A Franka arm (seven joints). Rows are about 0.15 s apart.
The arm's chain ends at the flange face. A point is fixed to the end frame.
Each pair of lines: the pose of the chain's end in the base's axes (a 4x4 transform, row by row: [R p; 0 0 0 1], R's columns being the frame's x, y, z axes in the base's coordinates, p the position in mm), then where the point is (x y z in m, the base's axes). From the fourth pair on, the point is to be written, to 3 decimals.
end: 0.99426 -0.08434 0.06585 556.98; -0.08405 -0.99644 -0.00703 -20.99; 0.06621 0.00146 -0.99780 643.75; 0 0 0 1
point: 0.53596 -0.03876 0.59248
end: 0.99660 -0.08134 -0.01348 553.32; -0.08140 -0.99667 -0.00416 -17.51; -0.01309 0.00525 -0.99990 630.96; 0 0 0 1
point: 0.52835 -0.03520 0.58147
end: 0.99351 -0.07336 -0.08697 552.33; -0.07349 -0.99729 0.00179 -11.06; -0.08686 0.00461 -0.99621 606.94; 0 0 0 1
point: 0.52391 -0.02864 0.55930
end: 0.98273 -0.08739 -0.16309 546.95; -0.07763 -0.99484 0.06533 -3.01; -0.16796 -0.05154 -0.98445 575.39; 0 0 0 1
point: 0.515 -0.017 0.529
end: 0.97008 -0.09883 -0.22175 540.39; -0.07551 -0.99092 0.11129 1.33; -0.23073 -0.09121 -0.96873 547.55; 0 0 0 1
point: 0.505 -0.011 0.503
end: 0.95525 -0.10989 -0.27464 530.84; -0.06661 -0.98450 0.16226 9.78; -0.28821 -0.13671 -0.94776 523.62; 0 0 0 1
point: 0.493 0.000 0.480
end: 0.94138 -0.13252 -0.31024 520.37; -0.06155 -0.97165 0.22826 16.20; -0.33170 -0.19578 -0.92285 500.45; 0 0 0 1
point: 0.481 0.010 0.458
